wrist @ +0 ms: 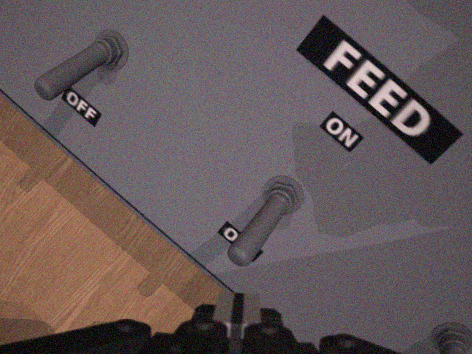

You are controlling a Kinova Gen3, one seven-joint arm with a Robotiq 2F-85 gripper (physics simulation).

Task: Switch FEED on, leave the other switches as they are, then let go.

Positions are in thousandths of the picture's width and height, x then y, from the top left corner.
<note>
In view: my gripper (503, 908) and a feed switch (514, 710).
</note>
